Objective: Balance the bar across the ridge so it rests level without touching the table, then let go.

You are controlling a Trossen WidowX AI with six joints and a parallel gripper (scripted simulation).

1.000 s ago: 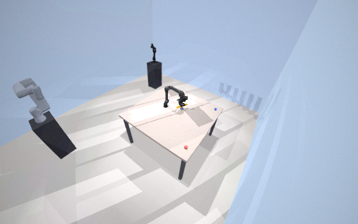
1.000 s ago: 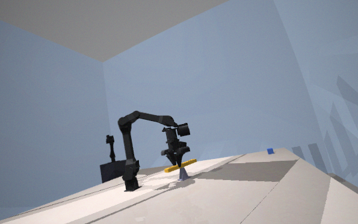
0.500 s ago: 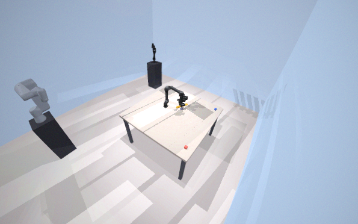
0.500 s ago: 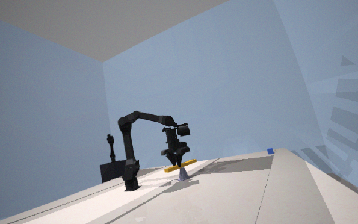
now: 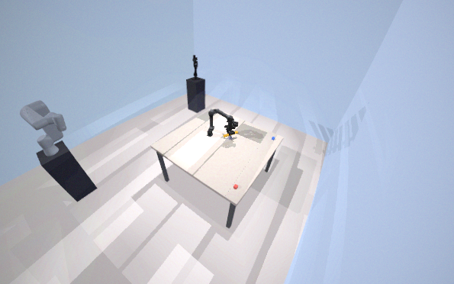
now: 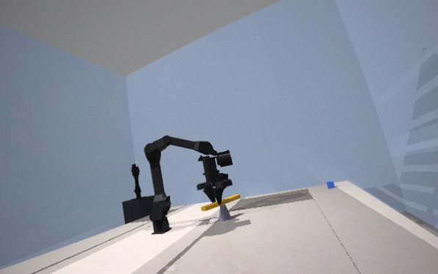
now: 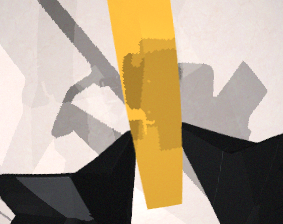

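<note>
My gripper tip is 30 mm to the right of the yellow bar and 10 mm short of it. Round my gripper tip: small red cube: 600 mm to the right, 490 mm ahead, 60 mm below; then small blue cube: 490 mm ahead, 400 mm to the left, 60 mm below.
</note>
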